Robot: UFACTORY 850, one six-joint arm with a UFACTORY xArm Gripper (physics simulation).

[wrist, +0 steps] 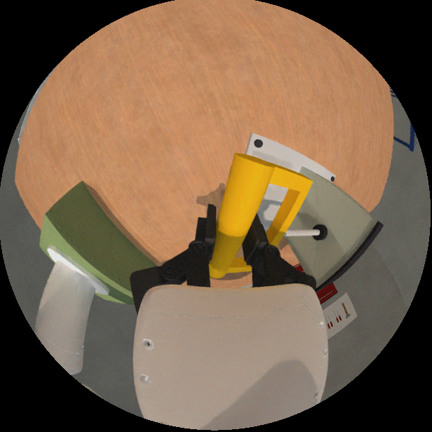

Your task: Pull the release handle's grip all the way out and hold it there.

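The release handle's yellow grip (245,200) is a thick round bar with a rectangular frame behind it, in the middle of the wrist view. A thin white rod (301,233) runs from the frame into a black round hole in the grey-green housing (335,210) at the right. A stretch of the rod shows between frame and housing. My gripper (228,218) is shut on the yellow bar, one black finger on each side. The bar's lower part lies in shadow between the fingers.
A light mounting plate (285,154) with dark bolts lies under the housing on the wooden table (165,90). A green block (95,235) with a white cylinder (65,315) stands at the left. A white card (342,316) and a red label (327,292) show at the lower right.
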